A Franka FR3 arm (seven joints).
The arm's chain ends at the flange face. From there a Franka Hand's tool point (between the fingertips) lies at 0.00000 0.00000 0.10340 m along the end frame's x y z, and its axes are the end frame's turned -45 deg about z.
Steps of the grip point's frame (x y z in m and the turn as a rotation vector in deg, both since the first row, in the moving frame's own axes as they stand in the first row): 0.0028, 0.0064, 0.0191, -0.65, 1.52, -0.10; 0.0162, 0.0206, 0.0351, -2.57, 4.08, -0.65; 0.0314, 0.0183, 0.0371, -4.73, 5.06, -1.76; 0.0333, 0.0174, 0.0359, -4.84, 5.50, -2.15; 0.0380, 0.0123, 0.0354, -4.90, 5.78, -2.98
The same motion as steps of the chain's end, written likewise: 0.0037, 0.0037, 0.0191, 0.62, 1.53, -0.10; 0.0176, 0.0051, 0.0355, 1.07, 4.70, -0.65; 0.0227, -0.0087, 0.0379, 0.23, 6.92, -1.76; 0.0227, -0.0102, 0.0367, 0.47, 7.31, -2.15; 0.0220, -0.0167, 0.0363, 0.62, 7.55, -2.98
